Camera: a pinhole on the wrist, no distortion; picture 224 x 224 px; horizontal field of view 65.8 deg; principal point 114.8 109.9 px. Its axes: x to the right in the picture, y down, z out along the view. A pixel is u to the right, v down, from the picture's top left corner.
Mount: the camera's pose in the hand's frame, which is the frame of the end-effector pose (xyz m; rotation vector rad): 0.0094 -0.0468 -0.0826 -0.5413 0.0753 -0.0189
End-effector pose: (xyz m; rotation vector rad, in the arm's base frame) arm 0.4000 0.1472 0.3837 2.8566 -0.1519 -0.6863
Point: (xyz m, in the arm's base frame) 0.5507 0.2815 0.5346
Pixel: behind the camera
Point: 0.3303 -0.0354 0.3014
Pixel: 96.5 150.4
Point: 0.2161 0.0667 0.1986
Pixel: 60.1 60.9
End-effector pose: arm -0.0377 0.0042 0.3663 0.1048 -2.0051 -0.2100
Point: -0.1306 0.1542 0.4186
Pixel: 138.4 174.2
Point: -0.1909 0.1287 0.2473
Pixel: 62.2 96.7
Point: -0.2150 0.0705 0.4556
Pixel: 192.9 108.6
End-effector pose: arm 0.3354 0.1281 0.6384 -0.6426 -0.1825 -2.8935
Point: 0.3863 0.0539 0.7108
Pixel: 90.1 139.8
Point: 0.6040 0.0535 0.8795
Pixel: 46.6 93.5
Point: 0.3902 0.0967 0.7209
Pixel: 85.1 102.4
